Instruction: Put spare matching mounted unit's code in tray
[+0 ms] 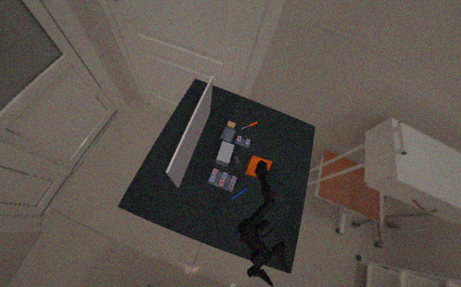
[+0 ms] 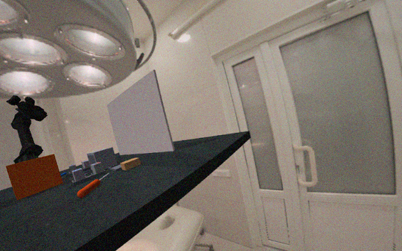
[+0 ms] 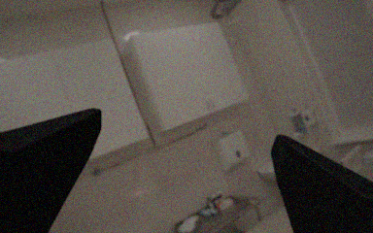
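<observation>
Now: gripper tip 570 mm above the blue pen, 350 mm to the left of it and 200 mm short of it. The rest, counted from my gripper tip: white panel 670 mm ahead, 540 mm to the right, 350 mm below; then tan block 860 mm to the right, 560 mm below, 500 mm ahead; then mounted unit 570 mm to the right, 530 mm below, 430 mm ahead.
</observation>
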